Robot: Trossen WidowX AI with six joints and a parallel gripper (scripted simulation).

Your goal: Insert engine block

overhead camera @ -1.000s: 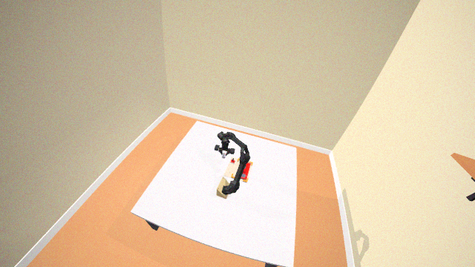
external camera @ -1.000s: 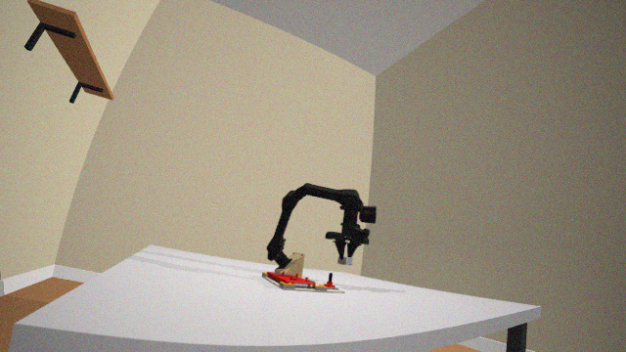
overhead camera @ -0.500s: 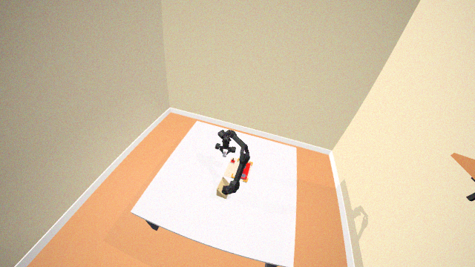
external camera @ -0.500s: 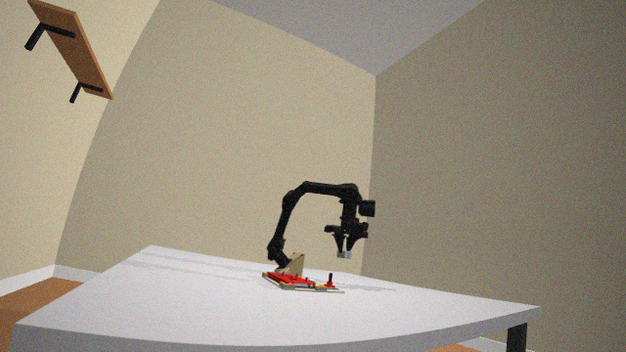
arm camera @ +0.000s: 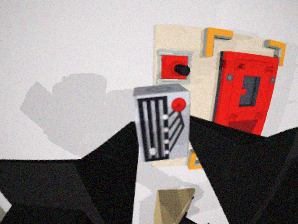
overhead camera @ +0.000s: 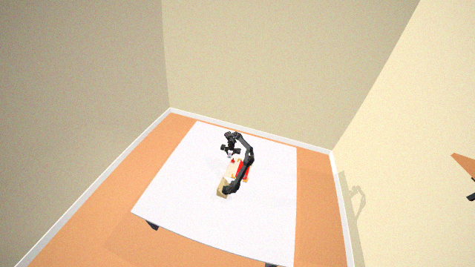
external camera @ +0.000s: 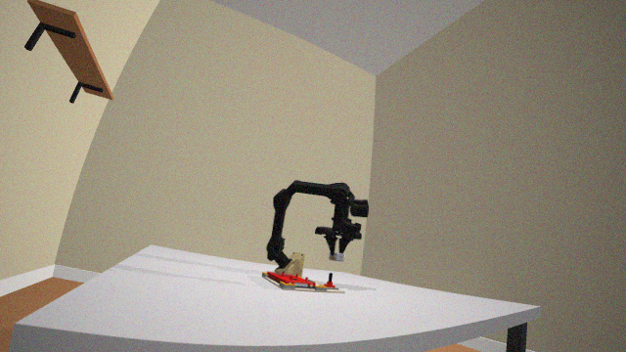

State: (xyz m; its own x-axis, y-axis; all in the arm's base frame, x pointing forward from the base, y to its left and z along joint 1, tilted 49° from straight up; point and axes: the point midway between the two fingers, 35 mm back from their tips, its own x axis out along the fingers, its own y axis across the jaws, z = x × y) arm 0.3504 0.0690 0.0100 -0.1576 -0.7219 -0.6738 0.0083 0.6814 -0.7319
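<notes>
Right now the tan board is 13 cm to the right of my gripper tip, 11 cm below it and 4 cm behind it. Also, from my gripper tip: engine block 1 cm below.
</notes>
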